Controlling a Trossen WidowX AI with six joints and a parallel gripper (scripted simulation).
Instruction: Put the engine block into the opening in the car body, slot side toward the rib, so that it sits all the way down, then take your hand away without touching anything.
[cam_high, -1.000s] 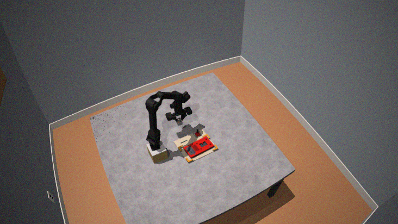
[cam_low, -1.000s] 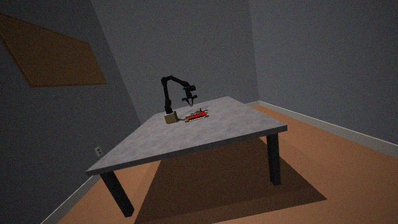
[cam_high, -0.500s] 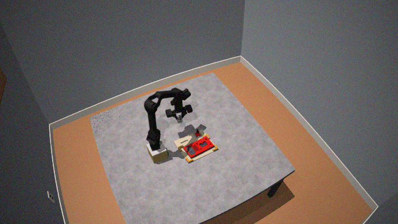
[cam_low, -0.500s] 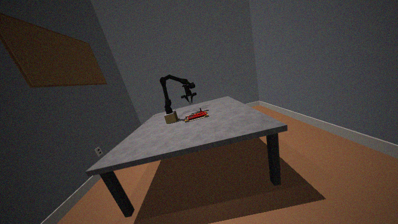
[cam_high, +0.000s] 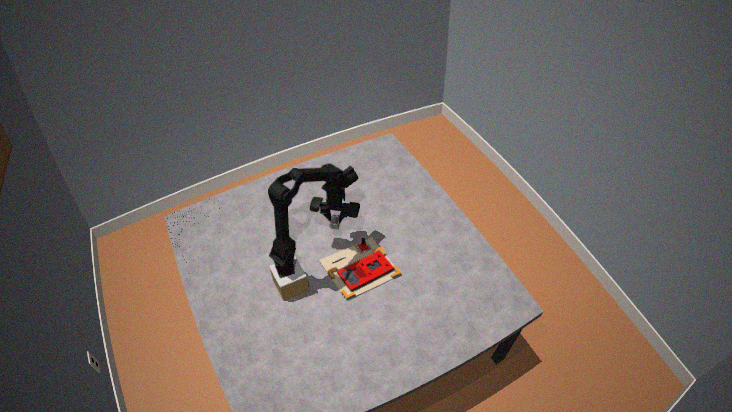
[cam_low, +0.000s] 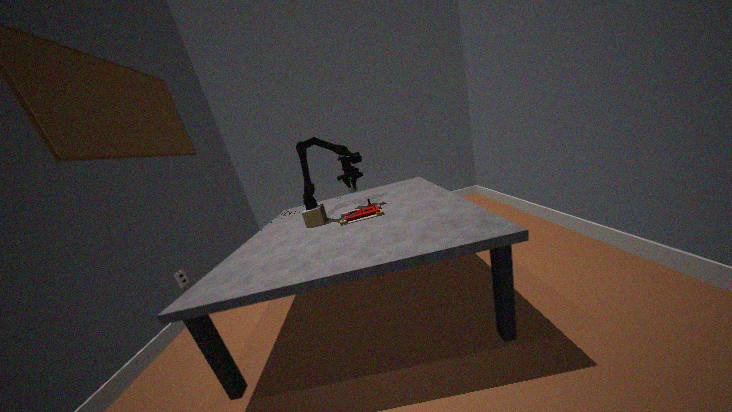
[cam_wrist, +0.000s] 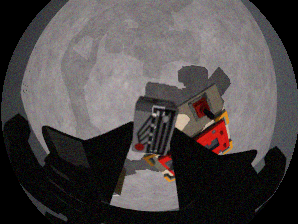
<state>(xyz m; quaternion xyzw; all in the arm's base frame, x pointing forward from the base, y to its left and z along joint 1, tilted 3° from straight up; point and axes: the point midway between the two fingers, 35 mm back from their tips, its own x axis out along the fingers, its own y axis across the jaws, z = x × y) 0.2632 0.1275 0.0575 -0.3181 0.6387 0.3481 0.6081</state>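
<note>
Right now the cream board is 170 mm to the right of my gripper tip, 120 mm below it and 50 mm ahead of it. Round my gripper tip: grey engine block 10 mm below.
</note>
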